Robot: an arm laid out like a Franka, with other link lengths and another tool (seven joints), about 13 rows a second.
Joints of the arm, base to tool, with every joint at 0 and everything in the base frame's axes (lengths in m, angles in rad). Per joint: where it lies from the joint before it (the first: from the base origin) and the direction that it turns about. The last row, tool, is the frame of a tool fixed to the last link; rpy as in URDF.
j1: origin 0.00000 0.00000 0.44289 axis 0 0 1
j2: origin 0.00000 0.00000 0.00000 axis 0 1 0
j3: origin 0.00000 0.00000 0.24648 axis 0 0 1
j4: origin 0.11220 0.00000 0.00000 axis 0 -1 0
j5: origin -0.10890 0.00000 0.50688 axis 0 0 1
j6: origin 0.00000 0.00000 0.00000 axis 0 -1 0
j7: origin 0.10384 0.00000 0.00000 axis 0 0 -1
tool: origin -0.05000 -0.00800 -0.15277 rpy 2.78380 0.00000 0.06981
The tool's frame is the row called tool.
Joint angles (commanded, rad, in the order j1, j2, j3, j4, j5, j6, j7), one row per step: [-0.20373 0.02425 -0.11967 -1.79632 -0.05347 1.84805 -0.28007]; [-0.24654 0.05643 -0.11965 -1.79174 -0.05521 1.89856 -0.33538]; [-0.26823 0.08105 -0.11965 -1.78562 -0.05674 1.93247 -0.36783]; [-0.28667 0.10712 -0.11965 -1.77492 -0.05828 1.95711 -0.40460]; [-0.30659 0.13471 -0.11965 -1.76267 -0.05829 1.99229 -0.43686]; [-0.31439 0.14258 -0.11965 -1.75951 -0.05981 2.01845 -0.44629]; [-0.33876 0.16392 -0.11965 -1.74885 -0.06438 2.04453 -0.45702]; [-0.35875 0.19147 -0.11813 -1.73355 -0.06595 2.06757 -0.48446]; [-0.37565 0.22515 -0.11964 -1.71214 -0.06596 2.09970 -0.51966]
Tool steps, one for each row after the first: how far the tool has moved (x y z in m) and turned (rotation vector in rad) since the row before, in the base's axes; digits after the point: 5 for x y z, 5 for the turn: [-0.00097 -0.03395 -0.01624 -0.01331 -0.01638 0.01576]; [0.00095 -0.01833 -0.01129 -0.01035 -0.01046 0.01322]; [0.00096 -0.01634 -0.01034 -0.00896 -0.00385 0.02037]; [0.00175 -0.01763 -0.00992 -0.01212 -0.01405 0.01478]; [0.00173 -0.00743 -0.00172 -0.01126 -0.01768 0.00399]; [-0.00270 -0.01938 -0.00699 -0.01320 -0.00993 -0.01005]; [-0.00030 -0.01629 -0.00916 -0.01080 -0.00431 0.01134]; [0.00176 -0.01749 -0.00936 -0.01584 -0.01101 0.01958]
